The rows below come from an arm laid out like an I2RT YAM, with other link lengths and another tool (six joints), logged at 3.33 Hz.
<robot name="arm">
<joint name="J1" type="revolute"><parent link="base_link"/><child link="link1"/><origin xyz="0.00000 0.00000 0.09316" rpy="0.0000 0.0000 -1.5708"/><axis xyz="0 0 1"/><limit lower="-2.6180" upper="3.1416"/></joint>
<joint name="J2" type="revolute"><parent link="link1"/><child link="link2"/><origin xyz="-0.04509 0.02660 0.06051" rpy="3.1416 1.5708 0.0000"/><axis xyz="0 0 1"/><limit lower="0.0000" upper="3.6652"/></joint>
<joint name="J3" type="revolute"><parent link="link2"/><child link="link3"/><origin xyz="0.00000 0.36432 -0.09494" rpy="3.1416 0.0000 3.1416"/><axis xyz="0 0 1"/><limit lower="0.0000" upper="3.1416"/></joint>
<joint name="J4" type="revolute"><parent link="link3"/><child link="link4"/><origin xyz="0.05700 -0.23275 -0.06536" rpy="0.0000 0.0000 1.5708"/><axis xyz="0 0 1"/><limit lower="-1.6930" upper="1.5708"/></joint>
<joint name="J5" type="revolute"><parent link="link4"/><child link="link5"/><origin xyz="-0.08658 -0.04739 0.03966" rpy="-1.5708 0.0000 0.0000"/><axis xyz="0 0 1"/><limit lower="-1.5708" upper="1.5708"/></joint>
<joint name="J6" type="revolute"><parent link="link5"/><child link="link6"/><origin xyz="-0.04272 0.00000 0.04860" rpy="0.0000 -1.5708 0.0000"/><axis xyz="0 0 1"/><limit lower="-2.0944" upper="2.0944"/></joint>
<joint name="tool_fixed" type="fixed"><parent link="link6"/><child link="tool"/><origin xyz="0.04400 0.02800 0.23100" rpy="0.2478 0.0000 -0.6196"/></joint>
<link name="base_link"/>
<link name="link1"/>
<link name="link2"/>
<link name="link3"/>
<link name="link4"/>
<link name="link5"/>
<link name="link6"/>
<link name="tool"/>
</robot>
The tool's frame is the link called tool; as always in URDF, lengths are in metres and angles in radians.
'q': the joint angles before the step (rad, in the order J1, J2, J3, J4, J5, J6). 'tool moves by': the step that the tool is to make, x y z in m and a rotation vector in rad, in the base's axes. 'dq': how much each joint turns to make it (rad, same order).
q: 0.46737, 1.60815, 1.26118, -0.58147, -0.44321, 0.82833
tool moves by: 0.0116, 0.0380, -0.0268, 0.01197, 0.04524, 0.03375
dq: 0.05108, 0.12063, 0.02520, 0.07715, -0.01551, 0.03652
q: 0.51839, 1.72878, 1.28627, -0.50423, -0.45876, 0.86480
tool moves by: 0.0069, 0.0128, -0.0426, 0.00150, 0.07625, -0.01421
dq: 0.00550, 0.09592, -0.04325, 0.09328, -0.02124, 0.04311
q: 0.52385, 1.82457, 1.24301, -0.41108, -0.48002, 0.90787
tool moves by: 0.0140, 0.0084, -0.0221, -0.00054, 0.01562, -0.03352
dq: 0.00700, 0.05468, -0.01933, 0.07961, 0.01606, 0.04259
